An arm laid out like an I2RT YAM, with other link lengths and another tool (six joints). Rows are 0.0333 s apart.
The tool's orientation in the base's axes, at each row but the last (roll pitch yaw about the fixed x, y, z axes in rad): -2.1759, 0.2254, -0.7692; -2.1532, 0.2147, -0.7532; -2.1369, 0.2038, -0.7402; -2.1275, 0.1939, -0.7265; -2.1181, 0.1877, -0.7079; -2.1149, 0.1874, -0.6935; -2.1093, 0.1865, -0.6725; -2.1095, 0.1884, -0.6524; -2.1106, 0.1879, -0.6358; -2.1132, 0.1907, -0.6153; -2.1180, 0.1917, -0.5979
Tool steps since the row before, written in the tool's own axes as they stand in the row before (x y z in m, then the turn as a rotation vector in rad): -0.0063, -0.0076, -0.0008, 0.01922, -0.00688, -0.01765; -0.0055, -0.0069, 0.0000, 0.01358, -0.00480, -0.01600; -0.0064, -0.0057, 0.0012, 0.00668, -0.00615, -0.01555; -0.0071, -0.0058, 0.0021, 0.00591, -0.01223, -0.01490; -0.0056, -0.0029, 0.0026, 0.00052, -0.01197, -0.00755; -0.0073, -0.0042, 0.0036, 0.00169, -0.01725, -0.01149; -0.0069, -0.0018, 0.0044, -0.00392, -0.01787, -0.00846; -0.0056, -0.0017, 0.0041, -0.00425, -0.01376, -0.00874; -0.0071, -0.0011, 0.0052, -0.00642, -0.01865, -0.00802; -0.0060, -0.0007, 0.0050, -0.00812, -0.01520, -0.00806; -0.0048, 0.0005, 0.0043, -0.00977, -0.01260, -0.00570
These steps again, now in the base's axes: -0.0008, 0.0059, 0.0079, 0.00861, -0.02309, 0.01101; -0.0004, 0.0056, 0.0068, 0.00434, -0.01876, 0.00962; -0.0013, 0.0067, 0.0054, 0.00023, -0.01351, 0.01190; -0.0014, 0.0078, 0.0051, 0.00285, -0.01081, 0.01678; -0.0016, 0.0063, 0.0021, 0.00225, -0.00221, 0.01380; -0.0019, 0.0084, 0.0031, 0.00367, -0.00422, 0.02003; -0.0025, 0.0080, 0.0006, 0.00103, 0.00161, 0.02007; -0.0018, 0.0069, 0.0004, -0.00116, 0.00033, 0.01680; -0.0029, 0.0084, -0.0004, -0.00044, 0.00369, 0.02097; -0.0024, 0.0074, -0.0008, -0.00331, 0.00349, 0.01841; -0.0024, 0.0058, -0.0017, -0.00482, 0.00532, 0.01534
